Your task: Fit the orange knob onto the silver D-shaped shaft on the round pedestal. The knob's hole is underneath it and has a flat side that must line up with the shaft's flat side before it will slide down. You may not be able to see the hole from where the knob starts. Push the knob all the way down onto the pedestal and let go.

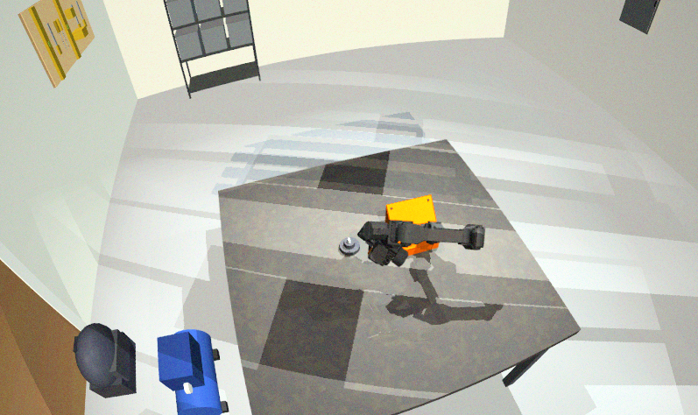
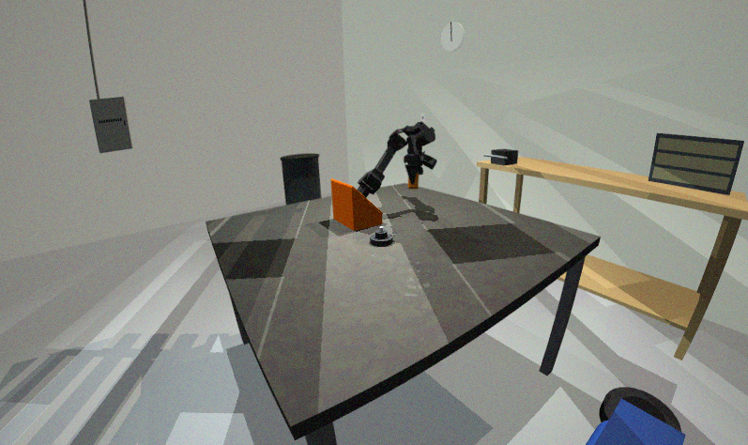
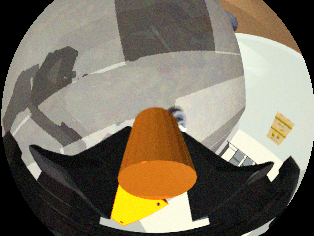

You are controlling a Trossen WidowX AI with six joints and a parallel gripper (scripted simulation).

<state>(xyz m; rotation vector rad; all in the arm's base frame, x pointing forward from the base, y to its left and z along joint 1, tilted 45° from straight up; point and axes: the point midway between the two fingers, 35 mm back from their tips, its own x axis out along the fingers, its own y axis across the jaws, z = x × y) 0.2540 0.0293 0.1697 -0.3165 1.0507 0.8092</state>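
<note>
Right now my gripper tip is 3 cm below the orange knob, 1 cm to the right of it and 1 cm past it. Also, from my gripper tip: round pedestal: 18 cm to the right, 15 cm below, 6 cm ahead.
</note>
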